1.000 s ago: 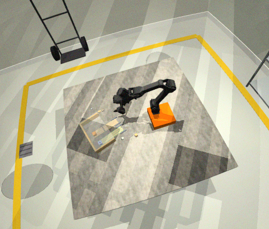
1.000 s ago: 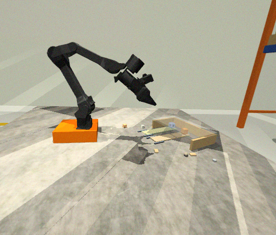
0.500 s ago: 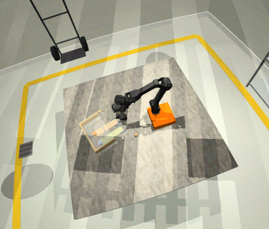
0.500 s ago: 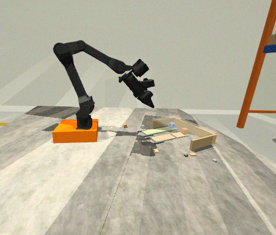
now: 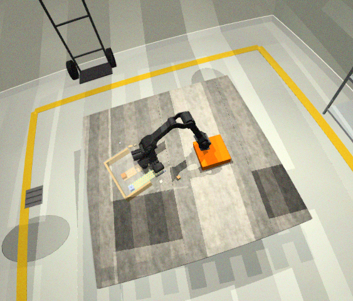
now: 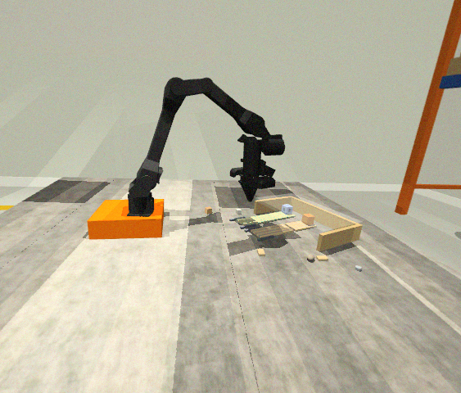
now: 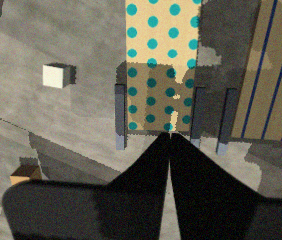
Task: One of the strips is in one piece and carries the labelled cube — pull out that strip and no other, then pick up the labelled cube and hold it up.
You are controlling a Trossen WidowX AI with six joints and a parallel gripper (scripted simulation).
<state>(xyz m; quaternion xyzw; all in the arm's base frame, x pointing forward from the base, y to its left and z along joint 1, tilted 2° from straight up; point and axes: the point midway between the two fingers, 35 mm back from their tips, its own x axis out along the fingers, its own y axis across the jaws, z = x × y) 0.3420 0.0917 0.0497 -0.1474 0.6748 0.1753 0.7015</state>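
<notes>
Now: gripper tip 90 mm to the right of the white block, 70 mm above it and 30 mm past it. From my gripper tip the other things lie so: brown cube: 140 mm behind, 80 mm to the left, 70 mm below.
</notes>
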